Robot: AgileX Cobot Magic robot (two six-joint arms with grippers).
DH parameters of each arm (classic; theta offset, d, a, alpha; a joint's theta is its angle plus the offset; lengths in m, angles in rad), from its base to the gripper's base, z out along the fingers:
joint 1: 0 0.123 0 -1.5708
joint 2: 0.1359 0 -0.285 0
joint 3: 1.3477 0 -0.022 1.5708
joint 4: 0 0.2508 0 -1.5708
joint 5: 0 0 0.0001 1.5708
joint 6: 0 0.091 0 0
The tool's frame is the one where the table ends.
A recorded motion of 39 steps. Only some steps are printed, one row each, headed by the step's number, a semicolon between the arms.
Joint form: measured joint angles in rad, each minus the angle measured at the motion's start. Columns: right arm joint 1, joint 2, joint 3, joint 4, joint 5, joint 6; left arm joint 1, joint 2, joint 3, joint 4, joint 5, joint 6.
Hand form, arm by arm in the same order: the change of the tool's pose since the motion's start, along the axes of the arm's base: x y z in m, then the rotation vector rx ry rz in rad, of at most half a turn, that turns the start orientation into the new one. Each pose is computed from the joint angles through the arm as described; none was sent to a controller.
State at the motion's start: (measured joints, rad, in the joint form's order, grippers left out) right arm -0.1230 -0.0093 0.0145 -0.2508 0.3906 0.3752; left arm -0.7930 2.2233 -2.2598 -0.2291 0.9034 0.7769
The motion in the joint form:
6: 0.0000 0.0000 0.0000 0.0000 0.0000 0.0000; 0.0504 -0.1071 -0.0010 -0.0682 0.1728 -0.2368
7: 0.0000 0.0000 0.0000 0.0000 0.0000 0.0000; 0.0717 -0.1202 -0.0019 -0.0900 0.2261 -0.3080
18: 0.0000 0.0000 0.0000 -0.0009 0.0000 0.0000; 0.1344 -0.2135 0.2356 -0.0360 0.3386 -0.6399
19: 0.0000 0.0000 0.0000 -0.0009 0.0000 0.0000; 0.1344 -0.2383 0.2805 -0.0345 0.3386 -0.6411
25: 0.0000 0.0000 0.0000 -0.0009 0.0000 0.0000; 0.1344 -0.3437 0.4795 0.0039 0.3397 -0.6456
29: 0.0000 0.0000 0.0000 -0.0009 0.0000 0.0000; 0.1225 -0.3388 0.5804 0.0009 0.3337 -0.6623
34: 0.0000 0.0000 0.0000 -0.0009 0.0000 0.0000; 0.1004 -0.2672 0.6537 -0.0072 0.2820 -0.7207
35: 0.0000 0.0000 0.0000 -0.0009 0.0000 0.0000; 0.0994 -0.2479 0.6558 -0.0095 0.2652 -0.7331
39: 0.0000 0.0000 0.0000 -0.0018 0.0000 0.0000; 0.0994 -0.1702 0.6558 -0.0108 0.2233 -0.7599
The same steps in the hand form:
6: 0.0000 0.0000 0.0000 0.0000 0.0000 0.0000; -0.0119 0.0361 0.0442 -0.0820 0.2326 0.1594
7: 0.0000 0.0000 0.0000 0.0000 0.0000 0.0000; -0.0115 0.0462 0.0482 -0.0908 0.3149 0.2135
18: 0.0000 0.0000 0.0000 -0.0009 0.0001 -0.0001; -0.0142 0.0897 0.0153 0.0231 0.6209 0.5571
19: 0.0000 0.0000 0.0000 -0.0009 0.0001 -0.0001; -0.0194 0.0939 0.0133 0.0396 0.6323 0.5627
25: 0.0000 0.0000 0.0000 -0.0009 0.0001 -0.0001; -0.0422 0.1155 0.0004 0.1357 0.6594 0.5957
29: 0.0000 0.0000 0.0000 -0.0009 0.0001 -0.0001; -0.0507 0.1159 -0.0292 0.2147 0.7261 0.6170
34: 0.0000 0.0000 0.0000 -0.0009 0.0001 -0.0001; -0.0519 0.1051 -0.0763 0.2793 0.8063 0.6760
35: 0.0000 0.0000 0.0000 -0.0009 0.0001 -0.0001; -0.0496 0.1026 -0.0844 0.2787 0.8156 0.6910
39: 0.0000 -0.0001 0.0000 -0.0018 0.0002 -0.0001; -0.0410 0.0959 -0.1160 0.3010 0.8456 0.7328

